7 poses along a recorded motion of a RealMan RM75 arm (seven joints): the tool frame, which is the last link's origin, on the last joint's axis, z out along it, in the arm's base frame.
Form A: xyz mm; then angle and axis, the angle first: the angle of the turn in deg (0 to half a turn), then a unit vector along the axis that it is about.
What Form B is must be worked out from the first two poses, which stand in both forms.
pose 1, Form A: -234.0 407.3 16.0 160.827 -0.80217 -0.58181 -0.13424
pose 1, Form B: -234.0 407.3 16.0 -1.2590 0.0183 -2.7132
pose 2, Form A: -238.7 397.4 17.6 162.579 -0.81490 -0.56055 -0.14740
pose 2, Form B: -238.7 397.4 17.6 -1.2193 0.0669 -2.7231
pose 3, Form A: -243.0 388.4 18.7 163.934 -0.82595 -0.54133 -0.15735
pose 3, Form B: -243.0 388.4 18.7 -1.1822 0.1052 -2.7325
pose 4, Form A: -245.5 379.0 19.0 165.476 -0.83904 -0.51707 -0.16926
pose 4, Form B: -245.5 379.0 19.0 -1.1349 0.1504 -2.7442
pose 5, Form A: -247.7 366.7 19.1 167.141 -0.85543 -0.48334 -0.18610
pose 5, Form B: -247.7 366.7 19.1 -1.0694 0.2083 -2.7560
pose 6, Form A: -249.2 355.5 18.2 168.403 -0.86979 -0.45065 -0.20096
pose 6, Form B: -249.2 355.5 18.2 -1.0053 0.2583 -2.7666
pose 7, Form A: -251.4 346.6 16.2 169.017 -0.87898 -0.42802 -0.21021
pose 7, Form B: -251.4 346.6 16.2 -0.9605 0.2886 -2.7726
